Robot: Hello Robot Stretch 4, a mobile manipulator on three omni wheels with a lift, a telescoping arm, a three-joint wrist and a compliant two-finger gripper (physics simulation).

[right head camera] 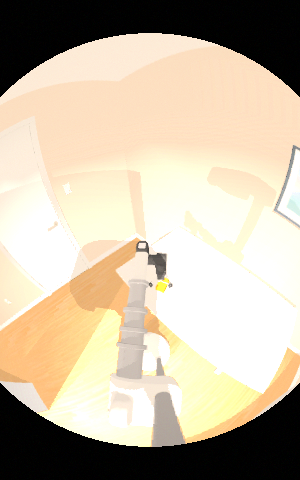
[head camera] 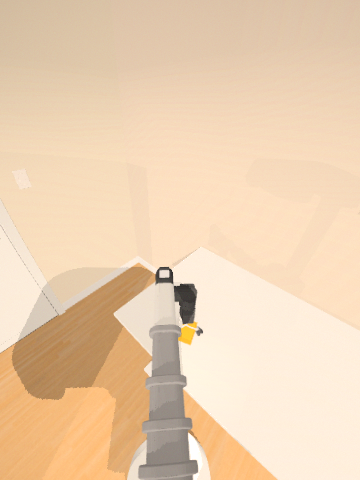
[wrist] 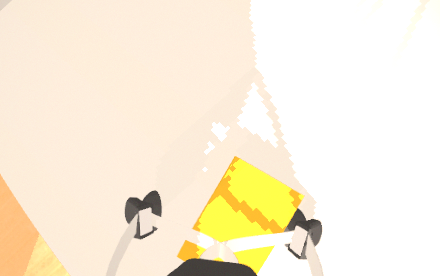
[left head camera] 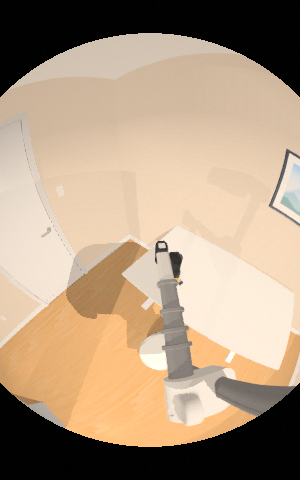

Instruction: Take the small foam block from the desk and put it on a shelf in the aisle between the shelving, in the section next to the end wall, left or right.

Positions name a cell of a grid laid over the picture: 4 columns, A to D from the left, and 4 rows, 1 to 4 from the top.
Labels:
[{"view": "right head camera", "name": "white desk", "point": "D3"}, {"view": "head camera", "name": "white desk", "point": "C4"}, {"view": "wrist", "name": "my gripper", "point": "C4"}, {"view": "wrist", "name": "small yellow foam block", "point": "C3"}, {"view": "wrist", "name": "white desk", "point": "A2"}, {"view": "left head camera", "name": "white desk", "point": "D3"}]

